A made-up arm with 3 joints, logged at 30 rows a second.
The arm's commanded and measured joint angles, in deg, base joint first. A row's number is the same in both.
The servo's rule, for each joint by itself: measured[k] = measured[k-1] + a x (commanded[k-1-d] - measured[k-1]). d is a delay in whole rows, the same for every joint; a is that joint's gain. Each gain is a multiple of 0.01, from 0.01 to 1. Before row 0 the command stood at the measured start. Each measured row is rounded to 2 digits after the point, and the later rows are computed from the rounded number. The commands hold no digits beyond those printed.
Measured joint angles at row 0:
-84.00, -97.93, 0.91
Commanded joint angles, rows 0 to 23:
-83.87, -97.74, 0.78
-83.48, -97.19, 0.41
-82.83, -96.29, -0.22
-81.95, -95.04, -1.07
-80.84, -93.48, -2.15
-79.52, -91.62, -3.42
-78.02, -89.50, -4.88
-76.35, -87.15, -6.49
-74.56, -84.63, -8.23
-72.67, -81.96, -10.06
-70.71, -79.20, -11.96
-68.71, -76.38, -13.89
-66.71, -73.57, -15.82
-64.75, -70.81, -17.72
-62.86, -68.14, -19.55
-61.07, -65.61, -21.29
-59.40, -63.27, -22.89
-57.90, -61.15, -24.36
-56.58, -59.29, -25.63
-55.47, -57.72, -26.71
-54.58, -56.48, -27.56
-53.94, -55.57, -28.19
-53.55, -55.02, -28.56
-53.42, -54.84, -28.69
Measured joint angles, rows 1 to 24:
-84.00, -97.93, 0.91
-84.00, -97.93, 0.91
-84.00, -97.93, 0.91
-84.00, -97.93, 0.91
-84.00, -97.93, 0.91
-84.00, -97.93, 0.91
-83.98, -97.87, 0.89
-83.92, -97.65, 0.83
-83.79, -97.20, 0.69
-83.57, -96.49, 0.46
-83.24, -95.50, 0.12
-82.79, -94.22, -0.34
-82.22, -92.66, -0.93
-81.52, -90.84, -1.65
-80.68, -88.79, -2.51
-79.72, -86.54, -3.49
-78.64, -84.12, -4.59
-77.45, -81.57, -5.80
-76.16, -78.93, -7.10
-74.79, -76.25, -8.48
-73.36, -73.57, -9.92
-71.89, -70.94, -11.40
-70.39, -68.41, -12.89
-68.89, -66.01, -14.38
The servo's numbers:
d 6
a 0.12 0.33 0.13

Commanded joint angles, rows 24 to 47:
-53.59, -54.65, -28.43
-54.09, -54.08, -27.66
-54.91, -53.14, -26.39
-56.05, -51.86, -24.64
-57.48, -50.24, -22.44
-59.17, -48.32, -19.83
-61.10, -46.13, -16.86
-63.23, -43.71, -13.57
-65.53, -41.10, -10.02
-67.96, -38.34, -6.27
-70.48, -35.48, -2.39
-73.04, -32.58, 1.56
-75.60, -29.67, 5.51
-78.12, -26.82, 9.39
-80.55, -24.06, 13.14
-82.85, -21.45, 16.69
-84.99, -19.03, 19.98
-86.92, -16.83, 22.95
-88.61, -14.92, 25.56
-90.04, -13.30, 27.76
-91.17, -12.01, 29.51
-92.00, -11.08, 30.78
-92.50, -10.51, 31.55
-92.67, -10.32, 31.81
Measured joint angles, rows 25 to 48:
-67.41, -63.79, -15.84
-65.98, -61.79, -17.25
-64.61, -60.04, -18.59
-63.33, -58.56, -19.84
-62.16, -57.39, -20.97
-61.11, -56.55, -21.97
-60.21, -55.92, -22.81
-59.48, -55.31, -23.44
-58.93, -54.59, -23.82
-58.58, -53.69, -23.93
-58.45, -52.55, -23.74
-58.54, -51.15, -23.23
-58.85, -49.49, -22.40
-59.38, -47.58, -21.25
-60.12, -45.44, -19.79
-61.06, -43.10, -18.03
-62.19, -40.59, -16.00
-63.49, -37.95, -13.72
-64.94, -35.22, -11.22
-66.52, -32.45, -8.54
-68.20, -29.68, -5.72
-69.96, -26.96, -2.81
-71.76, -24.34, 0.15
-73.58, -21.86, 3.11

